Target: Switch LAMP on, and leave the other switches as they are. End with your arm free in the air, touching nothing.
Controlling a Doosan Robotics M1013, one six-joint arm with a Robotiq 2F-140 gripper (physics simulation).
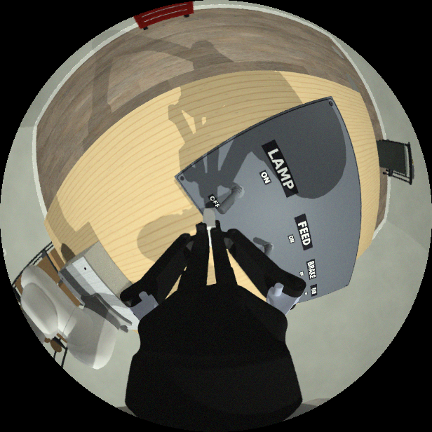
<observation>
The picture shows: the gripper and a grey switch panel.
</observation>
